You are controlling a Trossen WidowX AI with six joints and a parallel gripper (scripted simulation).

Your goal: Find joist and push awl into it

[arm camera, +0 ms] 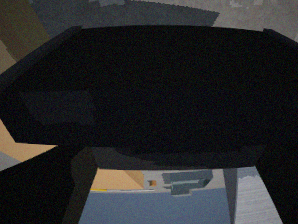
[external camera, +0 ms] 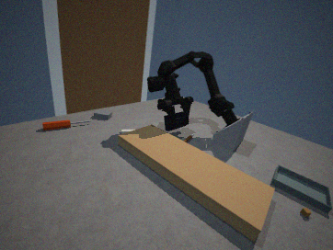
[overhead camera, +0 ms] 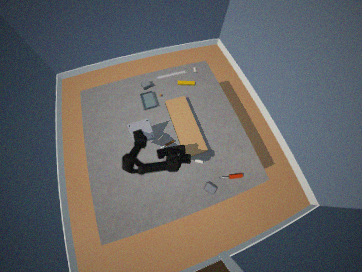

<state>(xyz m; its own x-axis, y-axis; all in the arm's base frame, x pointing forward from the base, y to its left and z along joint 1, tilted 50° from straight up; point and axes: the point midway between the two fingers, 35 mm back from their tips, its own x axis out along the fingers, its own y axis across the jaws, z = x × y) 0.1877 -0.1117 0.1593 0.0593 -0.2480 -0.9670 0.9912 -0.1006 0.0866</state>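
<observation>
My gripper tip is 20 mm past the black stud finder. Also, from my gripper tip: tray (40 mm behind, 490 mm to the left, 60 mm below); awl (20 mm behind, 50 mm to the left, 70 mm below); small grey block (180 mm ahead, 370 mm to the right, 60 mm below).
</observation>
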